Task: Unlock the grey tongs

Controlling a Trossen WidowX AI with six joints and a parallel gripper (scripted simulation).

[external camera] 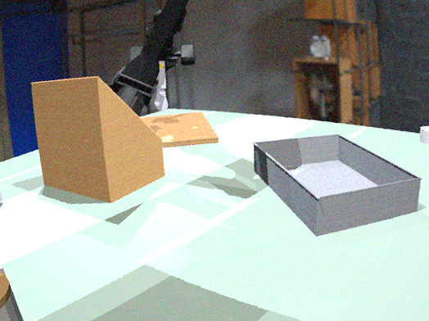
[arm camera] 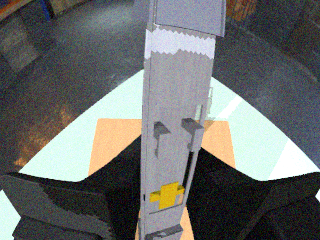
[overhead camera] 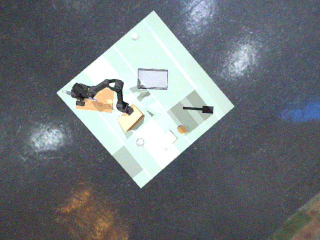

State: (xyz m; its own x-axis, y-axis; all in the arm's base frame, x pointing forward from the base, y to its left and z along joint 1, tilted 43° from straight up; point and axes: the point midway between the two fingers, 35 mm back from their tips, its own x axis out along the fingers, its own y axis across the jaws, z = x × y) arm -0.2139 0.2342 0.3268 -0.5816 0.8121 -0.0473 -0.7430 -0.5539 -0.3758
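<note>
Right now my gripper tip is 20 mm short of the yellow lock piece, 20 mm to the left of it and 20 mm below it. Also, from my gripper tip: cream pad (300 mm ahead, 860 mm to the right, 160 mm below); wooden board (50 mm ahead, 50 mm to the right, 160 mm below); grey roasting tin (620 mm ahead, 310 mm to the right, 140 mm below).
</note>
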